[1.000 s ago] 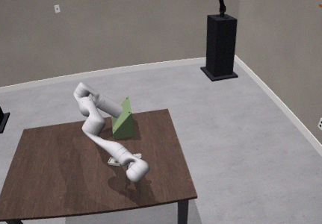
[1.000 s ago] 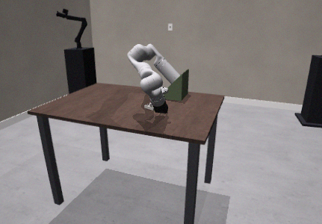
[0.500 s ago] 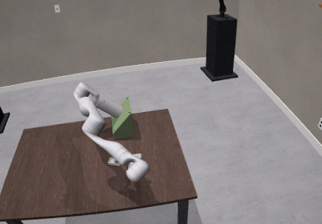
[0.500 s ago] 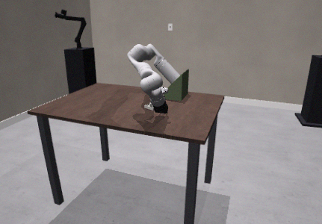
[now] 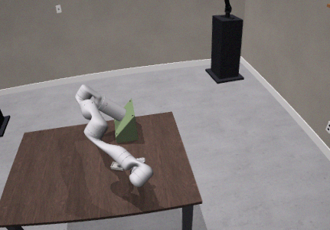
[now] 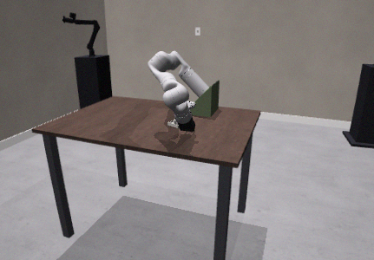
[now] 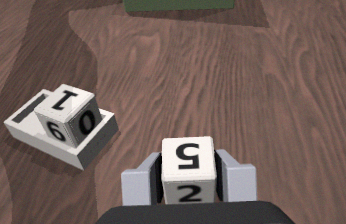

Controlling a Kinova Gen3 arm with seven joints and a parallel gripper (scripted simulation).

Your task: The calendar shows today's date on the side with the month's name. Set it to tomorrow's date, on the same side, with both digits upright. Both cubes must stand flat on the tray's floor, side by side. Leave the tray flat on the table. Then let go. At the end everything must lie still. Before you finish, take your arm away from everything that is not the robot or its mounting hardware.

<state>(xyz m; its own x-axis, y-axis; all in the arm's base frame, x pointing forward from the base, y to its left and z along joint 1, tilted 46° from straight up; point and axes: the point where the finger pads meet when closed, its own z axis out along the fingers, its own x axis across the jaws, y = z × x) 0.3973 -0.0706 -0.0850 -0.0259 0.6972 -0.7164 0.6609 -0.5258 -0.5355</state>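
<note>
The digit cube lies 10 mm behind my hand and 10 mm below it. The rest, counted from my hand: white calendar tray (60 mm behind, 100 mm to the right, 10 mm below); white cube (50 mm behind, 80 mm to the right).
</note>
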